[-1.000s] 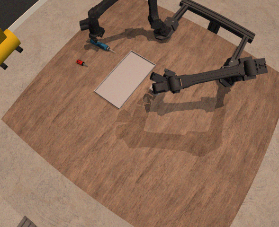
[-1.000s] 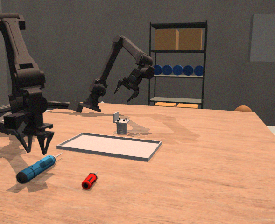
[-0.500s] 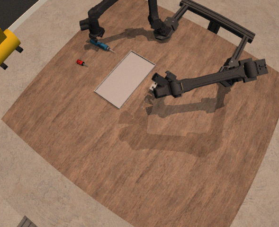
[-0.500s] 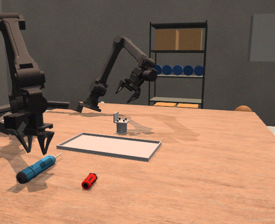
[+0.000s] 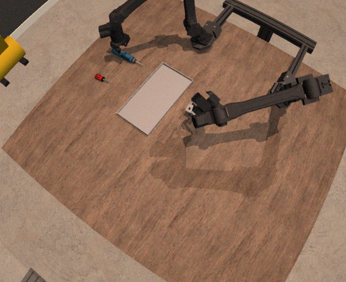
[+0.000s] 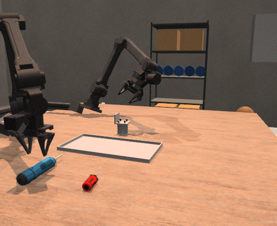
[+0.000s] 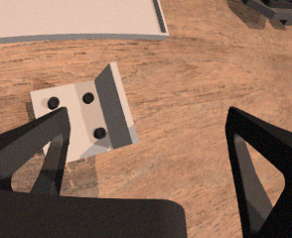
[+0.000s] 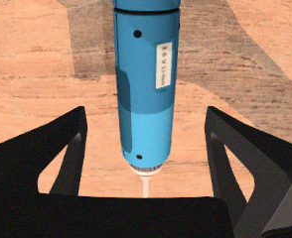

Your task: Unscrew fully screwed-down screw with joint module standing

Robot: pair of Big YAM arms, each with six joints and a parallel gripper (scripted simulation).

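My left gripper is now 3 cm to the left of the pale l-shaped bracket and 12 cm above it. The rest, counted from my left hand: joint module 3 cm to the right, 16 cm below; then shallow grey tray 6 cm ahead, 25 cm to the right, 19 cm below; then red manual screwdriver 18 cm ahead, 58 cm to the right, 18 cm below.
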